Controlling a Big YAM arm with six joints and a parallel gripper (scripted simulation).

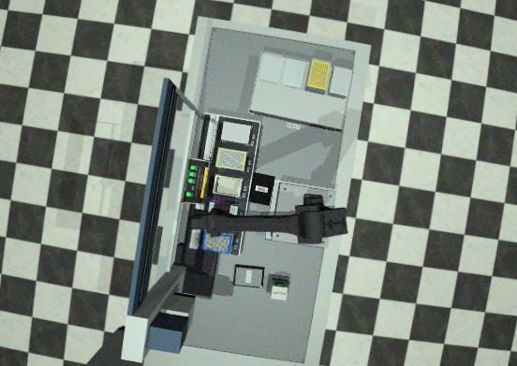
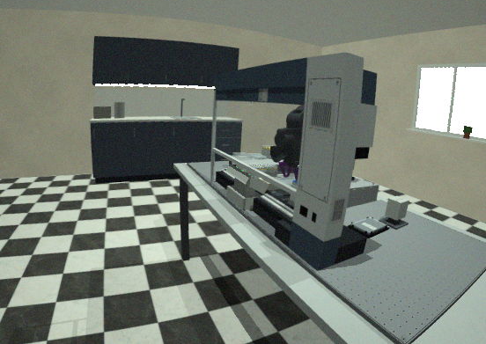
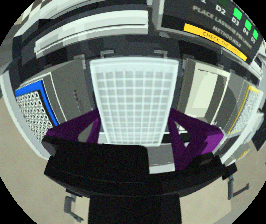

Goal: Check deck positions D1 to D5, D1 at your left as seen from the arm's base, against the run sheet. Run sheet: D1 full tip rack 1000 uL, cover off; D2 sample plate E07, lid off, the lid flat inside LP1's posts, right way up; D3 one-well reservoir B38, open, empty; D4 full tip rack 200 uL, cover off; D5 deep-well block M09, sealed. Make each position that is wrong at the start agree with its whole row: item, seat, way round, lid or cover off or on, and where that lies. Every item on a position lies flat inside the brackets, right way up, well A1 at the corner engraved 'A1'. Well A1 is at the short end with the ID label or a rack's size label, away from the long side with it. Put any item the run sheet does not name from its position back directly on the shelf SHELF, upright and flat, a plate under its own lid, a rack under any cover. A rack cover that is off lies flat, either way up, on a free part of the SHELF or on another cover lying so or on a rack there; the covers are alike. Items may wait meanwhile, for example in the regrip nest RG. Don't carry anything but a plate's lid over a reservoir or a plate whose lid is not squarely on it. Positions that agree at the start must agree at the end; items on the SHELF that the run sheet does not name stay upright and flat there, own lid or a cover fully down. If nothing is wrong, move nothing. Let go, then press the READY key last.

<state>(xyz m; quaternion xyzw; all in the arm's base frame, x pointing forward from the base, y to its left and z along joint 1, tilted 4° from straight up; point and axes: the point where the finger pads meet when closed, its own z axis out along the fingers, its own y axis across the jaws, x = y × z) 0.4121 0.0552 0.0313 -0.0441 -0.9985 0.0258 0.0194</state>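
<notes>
The blue-framed tip rack lies 120 mm to the left of my hand. Round my hand: cream reservoir (120 mm to the right, 50 mm below, 10 mm behind); then clear rack cover (250 mm to the right, 20 mm behind); then clear plate (right at my hand).
</notes>
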